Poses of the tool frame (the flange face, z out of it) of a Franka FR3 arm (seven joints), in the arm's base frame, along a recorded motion.
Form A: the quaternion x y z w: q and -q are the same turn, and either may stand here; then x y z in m.
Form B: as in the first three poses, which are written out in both.
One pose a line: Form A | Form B
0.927 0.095 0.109 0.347 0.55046 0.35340 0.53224 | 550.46 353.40 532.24 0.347 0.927 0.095 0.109
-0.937 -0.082 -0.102 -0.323 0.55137 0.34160 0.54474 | 551.37 341.60 544.74 0.323 0.937 0.082 0.102
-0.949 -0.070 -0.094 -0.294 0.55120 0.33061 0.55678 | 551.20 330.61 556.78 0.294 0.949 0.070 0.094
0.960 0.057 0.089 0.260 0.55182 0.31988 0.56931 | 551.82 319.88 569.31 0.260 0.960 0.057 0.089
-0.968 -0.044 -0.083 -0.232 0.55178 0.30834 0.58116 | 551.78 308.34 581.16 0.232 0.968 0.044 0.083
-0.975 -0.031 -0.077 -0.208 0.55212 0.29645 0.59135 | 552.12 296.45 591.35 0.208 0.975 0.031 0.077
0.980 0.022 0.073 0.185 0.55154 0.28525 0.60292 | 551.54 285.25 602.92 0.185 0.980 0.022 0.073
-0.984 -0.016 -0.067 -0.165 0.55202 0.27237 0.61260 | 552.02 272.37 612.60 0.165 0.984 0.016 0.067
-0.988 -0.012 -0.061 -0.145 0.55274 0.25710 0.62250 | 552.74 257.10 622.50 0.145 0.988 0.012 0.061
